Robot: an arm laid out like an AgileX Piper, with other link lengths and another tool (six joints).
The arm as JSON. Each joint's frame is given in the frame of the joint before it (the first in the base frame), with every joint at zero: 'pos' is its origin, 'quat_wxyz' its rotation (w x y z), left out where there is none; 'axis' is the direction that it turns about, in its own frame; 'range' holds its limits. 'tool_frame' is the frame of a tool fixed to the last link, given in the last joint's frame.
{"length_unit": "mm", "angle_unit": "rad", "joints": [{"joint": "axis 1", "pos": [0.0, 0.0, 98.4], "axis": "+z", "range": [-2.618, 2.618]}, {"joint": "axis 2", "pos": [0.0, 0.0, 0.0], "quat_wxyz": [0.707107, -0.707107, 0.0, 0.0], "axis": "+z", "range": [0.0, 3.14]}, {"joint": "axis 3", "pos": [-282.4, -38.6, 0.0], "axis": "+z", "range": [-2.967, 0.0]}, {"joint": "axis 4", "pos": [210.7, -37.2, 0.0], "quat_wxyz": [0.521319, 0.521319, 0.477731, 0.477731], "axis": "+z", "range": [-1.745, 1.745]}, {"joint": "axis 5", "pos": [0.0, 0.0, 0.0], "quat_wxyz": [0.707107, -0.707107, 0.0, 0.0], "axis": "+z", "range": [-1.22, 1.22]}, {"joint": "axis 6", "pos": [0.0, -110.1, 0.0], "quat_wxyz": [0.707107, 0.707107, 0.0, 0.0], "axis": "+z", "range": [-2.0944, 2.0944]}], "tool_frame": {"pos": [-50.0, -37.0, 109.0], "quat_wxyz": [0.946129, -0.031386, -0.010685, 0.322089]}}
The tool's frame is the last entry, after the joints.
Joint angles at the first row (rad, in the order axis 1, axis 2, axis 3, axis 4, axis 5, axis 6):
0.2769 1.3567 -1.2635 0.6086 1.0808 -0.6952
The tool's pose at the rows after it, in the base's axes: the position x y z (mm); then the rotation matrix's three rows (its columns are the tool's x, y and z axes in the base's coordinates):
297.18 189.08 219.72; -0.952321 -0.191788 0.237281; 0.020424 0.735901 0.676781; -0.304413 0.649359 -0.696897
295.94 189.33 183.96; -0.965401 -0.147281 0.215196; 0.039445 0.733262 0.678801; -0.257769 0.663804 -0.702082
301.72 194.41 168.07; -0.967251 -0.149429 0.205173; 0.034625 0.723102 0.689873; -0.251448 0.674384 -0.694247
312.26 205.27 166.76; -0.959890 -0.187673 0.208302; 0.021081 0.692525 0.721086; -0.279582 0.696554 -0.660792
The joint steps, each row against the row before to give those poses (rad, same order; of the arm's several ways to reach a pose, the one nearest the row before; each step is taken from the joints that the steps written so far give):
0.0000 0.0003 0.1781 0.0792 -0.0801 -0.0408
0.0000 0.0321 0.1204 0.0698 -0.0886 -0.0773
0.0000 0.0469 0.0379 0.0657 -0.0488 -0.0877
0.0000 0.0485 0.0001 0.0946 -0.0304 -0.1198

